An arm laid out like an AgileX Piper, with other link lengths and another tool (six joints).
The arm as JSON. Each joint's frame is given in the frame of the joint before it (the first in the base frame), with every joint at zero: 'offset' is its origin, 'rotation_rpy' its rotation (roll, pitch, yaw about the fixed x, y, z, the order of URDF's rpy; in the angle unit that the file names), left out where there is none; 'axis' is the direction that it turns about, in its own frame. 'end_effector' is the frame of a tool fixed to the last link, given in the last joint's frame.
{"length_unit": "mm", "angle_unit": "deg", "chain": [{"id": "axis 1", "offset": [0.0, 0.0, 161.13], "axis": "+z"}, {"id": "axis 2", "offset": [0.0, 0.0, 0.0], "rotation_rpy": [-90.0, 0.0, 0.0], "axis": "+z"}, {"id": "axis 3", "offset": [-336.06, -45.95, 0.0], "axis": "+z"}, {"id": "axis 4", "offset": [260.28, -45.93, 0.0], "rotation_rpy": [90.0, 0.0, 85.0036], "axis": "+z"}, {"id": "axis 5", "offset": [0.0, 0.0, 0.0], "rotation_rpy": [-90.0, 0.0, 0.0], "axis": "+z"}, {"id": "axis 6", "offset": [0.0, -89.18, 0.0], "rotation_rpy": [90.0, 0.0, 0.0], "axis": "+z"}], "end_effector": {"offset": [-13.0, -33.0, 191.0], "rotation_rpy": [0.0, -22.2, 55.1]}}
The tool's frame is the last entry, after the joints.
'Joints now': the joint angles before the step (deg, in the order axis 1, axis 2, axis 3, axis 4, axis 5, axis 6). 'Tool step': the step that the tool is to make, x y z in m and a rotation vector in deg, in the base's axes. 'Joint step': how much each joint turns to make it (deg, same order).
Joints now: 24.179 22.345 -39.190 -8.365 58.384 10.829
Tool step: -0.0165 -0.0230 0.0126 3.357 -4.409 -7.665
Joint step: -8.798 -5.626 0.008 2.208 0.292 -0.432
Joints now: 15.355 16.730 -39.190 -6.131 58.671 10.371
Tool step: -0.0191 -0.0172 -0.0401 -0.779 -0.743 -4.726
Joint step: -5.693 -8.311 7.617 0.423 0.004 -1.513
